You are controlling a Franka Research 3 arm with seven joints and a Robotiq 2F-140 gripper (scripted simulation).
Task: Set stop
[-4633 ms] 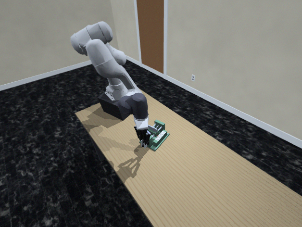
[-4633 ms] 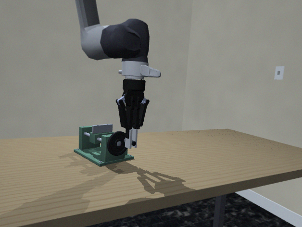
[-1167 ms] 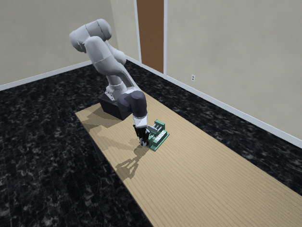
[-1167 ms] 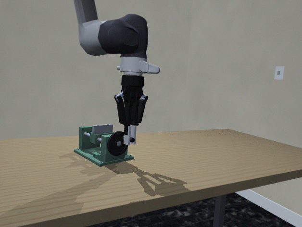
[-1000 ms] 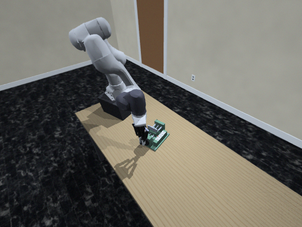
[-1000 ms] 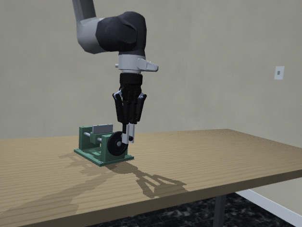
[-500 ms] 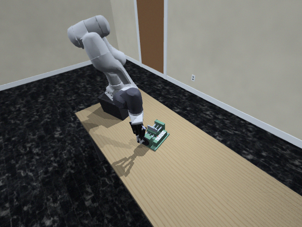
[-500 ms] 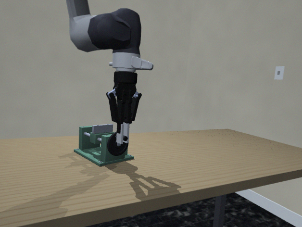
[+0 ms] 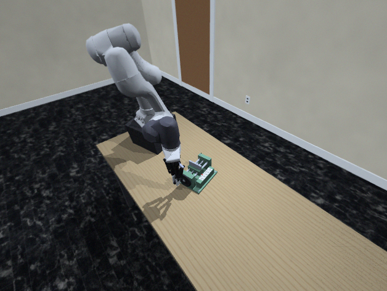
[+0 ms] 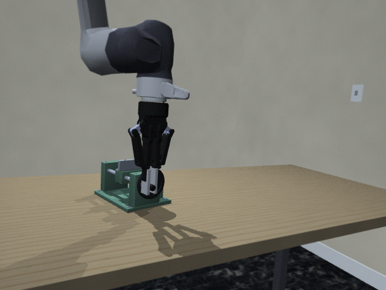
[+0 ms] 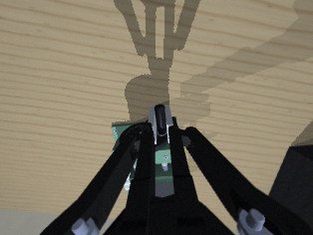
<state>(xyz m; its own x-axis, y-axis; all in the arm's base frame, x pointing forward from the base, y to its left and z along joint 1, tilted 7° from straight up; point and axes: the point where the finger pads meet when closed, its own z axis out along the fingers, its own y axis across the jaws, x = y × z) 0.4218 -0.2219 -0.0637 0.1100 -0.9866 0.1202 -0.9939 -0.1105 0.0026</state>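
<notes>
Right now the black handwheel is 10 mm ahead of my hand, 20 mm to the left of it and 20 mm below it. The rest, counted from my hand: stop block: 30 mm ahead, 140 mm to the left.
</notes>
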